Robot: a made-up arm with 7 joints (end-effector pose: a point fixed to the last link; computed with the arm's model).
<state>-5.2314 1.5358 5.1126 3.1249 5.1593 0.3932 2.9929</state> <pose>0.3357 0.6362 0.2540 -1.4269 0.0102 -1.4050</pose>
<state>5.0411 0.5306 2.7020 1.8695 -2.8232 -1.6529 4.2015</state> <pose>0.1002 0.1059 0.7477 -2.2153 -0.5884 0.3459</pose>
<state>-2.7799 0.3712 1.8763 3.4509 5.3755 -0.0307 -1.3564</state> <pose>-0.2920 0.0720 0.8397 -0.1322 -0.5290 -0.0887</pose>
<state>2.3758 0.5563 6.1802 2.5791 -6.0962 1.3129 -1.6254</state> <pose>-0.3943 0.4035 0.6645 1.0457 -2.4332 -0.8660</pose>
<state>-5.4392 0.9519 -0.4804 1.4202 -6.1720 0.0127 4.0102</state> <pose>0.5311 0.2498 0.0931 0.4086 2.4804 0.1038</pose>
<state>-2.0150 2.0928 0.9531 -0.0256 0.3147 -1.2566 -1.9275</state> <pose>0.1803 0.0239 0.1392 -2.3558 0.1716 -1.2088</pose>
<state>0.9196 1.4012 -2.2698 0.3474 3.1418 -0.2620 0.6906</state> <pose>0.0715 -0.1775 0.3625 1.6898 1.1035 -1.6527</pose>
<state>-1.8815 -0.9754 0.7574 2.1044 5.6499 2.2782 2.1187</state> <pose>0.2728 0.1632 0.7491 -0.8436 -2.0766 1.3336</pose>
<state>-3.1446 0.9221 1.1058 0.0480 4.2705 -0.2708 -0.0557</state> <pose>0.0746 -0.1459 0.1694 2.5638 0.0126 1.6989</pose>
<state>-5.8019 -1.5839 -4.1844 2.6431 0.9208 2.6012 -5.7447</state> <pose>-0.5853 -0.1568 0.0877 0.5445 1.8100 0.5950</pose>
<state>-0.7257 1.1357 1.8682 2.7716 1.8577 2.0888 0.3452</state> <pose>0.4699 -0.3180 0.6101 0.0612 -1.0946 0.0228</pose>
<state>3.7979 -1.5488 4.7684 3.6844 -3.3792 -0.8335 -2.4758</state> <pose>0.5474 0.2653 0.2270 -1.4194 0.9530 -0.0574</pose>
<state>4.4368 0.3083 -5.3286 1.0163 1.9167 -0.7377 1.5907</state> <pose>0.1875 -0.3863 0.2901 1.9558 1.8253 -0.7178</pose>
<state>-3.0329 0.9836 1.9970 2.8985 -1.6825 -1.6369 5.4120</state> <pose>-0.4498 -0.0842 0.6370 -0.5536 0.5115 -0.4118</pose>
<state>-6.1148 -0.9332 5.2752 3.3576 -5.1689 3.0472 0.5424</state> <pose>-0.4557 -0.0045 0.5862 -2.4632 0.4360 -1.6037</pose>
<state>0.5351 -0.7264 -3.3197 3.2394 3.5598 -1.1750 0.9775</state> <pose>-0.3565 -0.2420 0.6862 1.8583 -0.3174 -0.8907</pose>
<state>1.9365 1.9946 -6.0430 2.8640 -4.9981 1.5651 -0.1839</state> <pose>-0.2895 0.5236 -0.1330 -1.4322 -1.3462 1.8658</pose>
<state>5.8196 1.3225 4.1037 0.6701 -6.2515 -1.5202 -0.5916</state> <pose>-0.0580 -0.3046 0.4774 0.8298 0.3903 -0.5691</pose>
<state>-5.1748 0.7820 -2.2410 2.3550 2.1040 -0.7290 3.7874</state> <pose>0.2768 0.1328 0.8136 0.4852 -0.3106 1.1708</pose>
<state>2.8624 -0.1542 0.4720 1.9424 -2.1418 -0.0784 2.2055</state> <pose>-0.3322 -0.1464 0.7761 0.1913 -1.0976 0.2218</pose>
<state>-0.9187 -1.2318 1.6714 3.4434 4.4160 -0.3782 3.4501</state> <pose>-0.4729 0.4282 0.4045 -0.5745 -1.4993 -0.5356</pose>
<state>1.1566 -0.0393 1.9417 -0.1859 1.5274 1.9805 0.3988</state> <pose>-0.0711 -0.0685 0.1491 1.1317 0.5254 -0.9097</pose>
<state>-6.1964 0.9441 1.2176 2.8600 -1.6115 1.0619 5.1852</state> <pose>0.6109 0.1397 0.6099 1.5487 1.4259 0.8598</pose>
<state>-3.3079 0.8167 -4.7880 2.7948 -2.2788 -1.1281 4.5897</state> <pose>-0.4374 -0.0806 0.6946 0.3843 1.0262 -1.8609</pose>
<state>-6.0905 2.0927 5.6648 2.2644 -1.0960 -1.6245 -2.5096</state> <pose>0.3934 -0.0139 -0.2286 -1.2993 1.7383 1.2038</pose>
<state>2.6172 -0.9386 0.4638 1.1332 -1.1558 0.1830 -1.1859</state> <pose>-0.1970 -0.1694 0.6933 1.5277 -0.5920 -2.4736</pose>
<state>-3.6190 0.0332 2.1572 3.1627 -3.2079 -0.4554 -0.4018</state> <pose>-0.0197 -0.0348 0.9159 0.2904 0.3948 -1.8911</pose>
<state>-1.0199 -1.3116 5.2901 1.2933 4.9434 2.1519 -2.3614</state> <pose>-0.4431 -0.0353 0.4670 -2.9157 -0.1784 0.1009</pose>
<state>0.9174 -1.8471 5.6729 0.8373 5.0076 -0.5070 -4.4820</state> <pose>0.0159 -0.2768 0.5719 -0.2440 0.0447 -1.3415</pose>
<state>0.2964 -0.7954 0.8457 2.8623 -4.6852 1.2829 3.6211</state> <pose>-0.4952 -0.0422 0.7610 -2.2551 0.8298 1.7645</pose>
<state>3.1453 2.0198 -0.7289 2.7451 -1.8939 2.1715 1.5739</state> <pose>-0.5829 0.1221 -0.0742 -0.1701 -0.2949 -2.0965</pose>
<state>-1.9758 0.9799 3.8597 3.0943 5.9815 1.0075 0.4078</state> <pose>-0.2410 -0.5294 0.6611 0.0754 -0.3898 -1.3416</pose>
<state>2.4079 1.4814 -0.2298 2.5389 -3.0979 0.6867 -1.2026</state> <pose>-0.4900 0.5152 0.0689 -1.3685 -0.4646 0.8305</pose>
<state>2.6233 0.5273 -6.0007 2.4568 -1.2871 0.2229 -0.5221</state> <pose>-0.5270 0.1818 0.7002 0.7747 -1.3315 -1.7730</pose>
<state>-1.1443 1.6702 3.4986 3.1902 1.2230 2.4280 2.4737</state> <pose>0.1975 -0.5904 0.1458 -0.8388 -1.2153 0.3170</pose>
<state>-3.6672 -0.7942 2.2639 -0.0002 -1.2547 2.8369 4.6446</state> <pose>-0.0570 -0.1207 0.2057 0.5514 0.0925 1.2781</pose>
